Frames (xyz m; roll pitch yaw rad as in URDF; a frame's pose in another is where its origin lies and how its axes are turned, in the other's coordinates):
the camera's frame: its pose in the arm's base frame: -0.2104 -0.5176 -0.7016 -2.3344 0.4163 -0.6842
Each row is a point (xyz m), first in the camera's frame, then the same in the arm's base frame.
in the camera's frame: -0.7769 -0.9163 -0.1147
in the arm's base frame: -0.1806 0.1689 0.2905
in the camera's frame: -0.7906 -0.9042 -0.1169
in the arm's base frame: -0.1989 0.1709 0.2894
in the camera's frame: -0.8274 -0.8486 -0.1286
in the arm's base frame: -0.2647 0.1641 0.2749
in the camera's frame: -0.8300 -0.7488 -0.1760
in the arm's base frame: -0.3441 0.0956 0.2400
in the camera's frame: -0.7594 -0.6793 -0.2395
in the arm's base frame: -0.3554 -0.0164 0.2057
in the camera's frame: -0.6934 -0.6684 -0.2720
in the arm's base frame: -0.3236 -0.0823 0.1924
